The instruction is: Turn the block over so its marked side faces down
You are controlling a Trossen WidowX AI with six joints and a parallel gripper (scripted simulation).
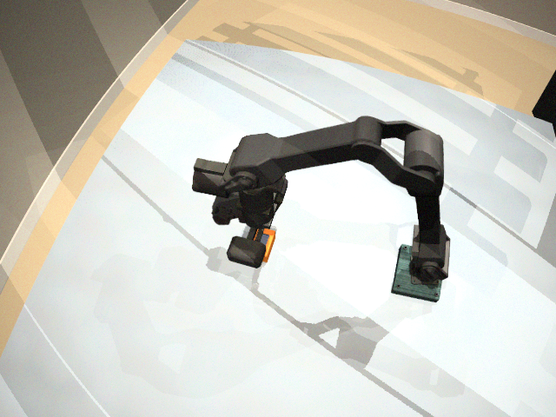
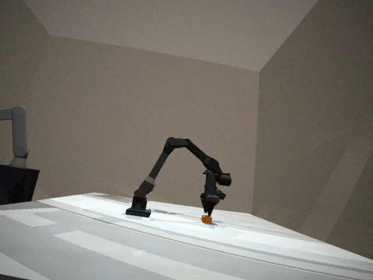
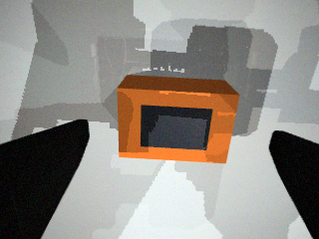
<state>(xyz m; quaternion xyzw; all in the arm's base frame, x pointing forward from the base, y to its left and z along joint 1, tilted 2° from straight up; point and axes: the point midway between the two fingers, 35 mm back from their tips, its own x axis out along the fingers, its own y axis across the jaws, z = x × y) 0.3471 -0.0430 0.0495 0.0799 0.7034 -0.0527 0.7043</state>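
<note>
The orange block lies 20 mm below my gripper tip.
</note>
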